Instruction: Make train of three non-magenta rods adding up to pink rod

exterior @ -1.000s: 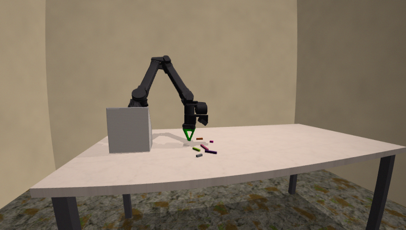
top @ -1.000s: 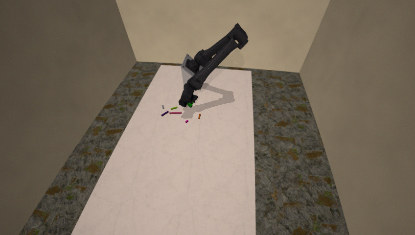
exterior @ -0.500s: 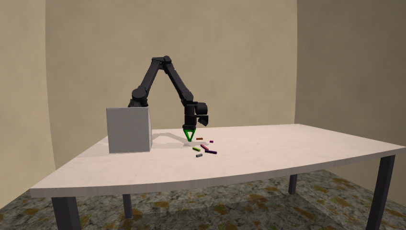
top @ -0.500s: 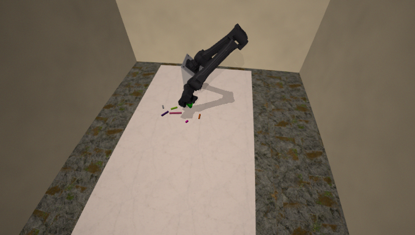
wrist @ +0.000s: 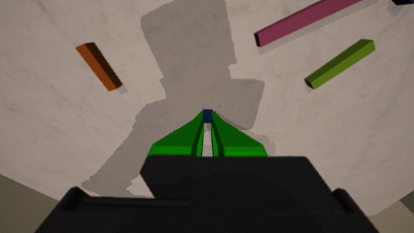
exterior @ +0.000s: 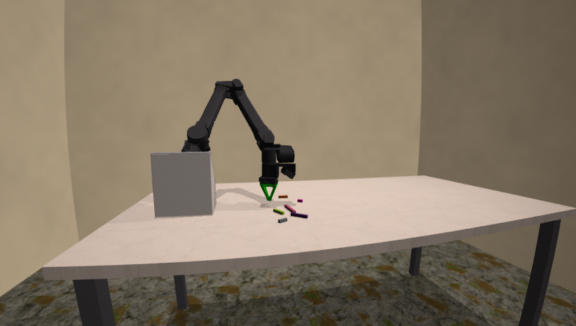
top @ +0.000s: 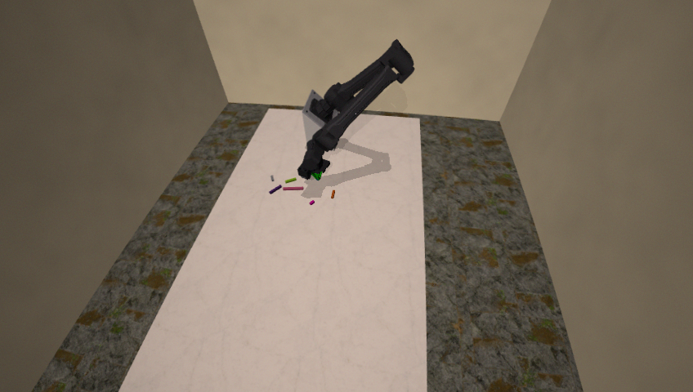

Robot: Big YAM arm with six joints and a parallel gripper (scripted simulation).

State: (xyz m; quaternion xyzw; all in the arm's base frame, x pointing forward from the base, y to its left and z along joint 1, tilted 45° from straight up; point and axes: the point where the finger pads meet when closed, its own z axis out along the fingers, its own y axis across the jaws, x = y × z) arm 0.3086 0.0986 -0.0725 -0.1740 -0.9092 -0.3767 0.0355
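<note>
Right now the blue rod is right at my hand. From my hand the other things lie so: orange rod (8 cm ahead, 7 cm to the left, 2 cm below); pink rod (11 cm to the right, 6 cm ahead, 2 cm below); lime rod (13 cm to the right, 2 cm below, 1 cm ahead).
</note>
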